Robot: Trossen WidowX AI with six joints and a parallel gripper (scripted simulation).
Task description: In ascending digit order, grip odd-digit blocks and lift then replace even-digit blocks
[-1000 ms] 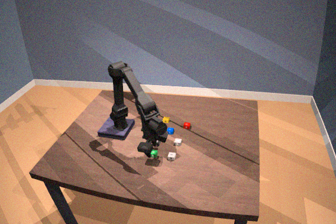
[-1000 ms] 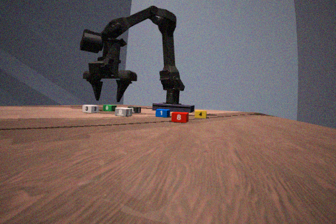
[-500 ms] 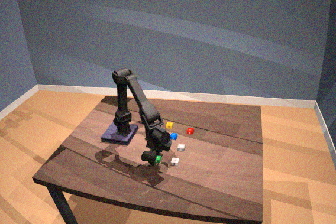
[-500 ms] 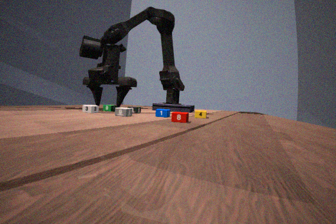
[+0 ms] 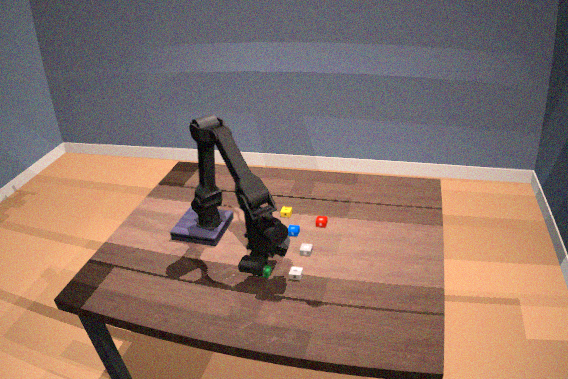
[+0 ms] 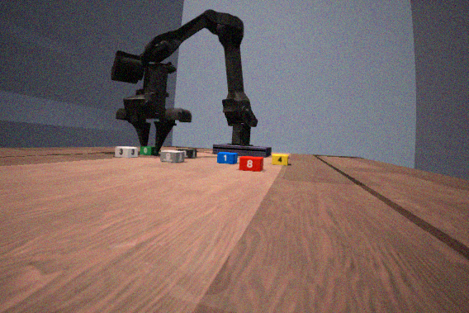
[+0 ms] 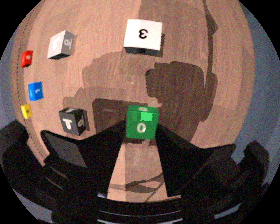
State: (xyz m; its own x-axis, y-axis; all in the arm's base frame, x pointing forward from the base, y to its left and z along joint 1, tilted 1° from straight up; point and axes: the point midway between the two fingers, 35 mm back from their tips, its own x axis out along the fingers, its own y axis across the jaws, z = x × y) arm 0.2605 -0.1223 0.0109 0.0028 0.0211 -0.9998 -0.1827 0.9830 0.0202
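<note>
Now: gripper tip right at the green block. From my gripper tip the other things lie so: white block marked 3: 9 cm ahead, 3 cm to the left; dark block: 2 cm behind, 9 cm to the left; grey block: 8 cm ahead, 14 cm to the left.
</note>
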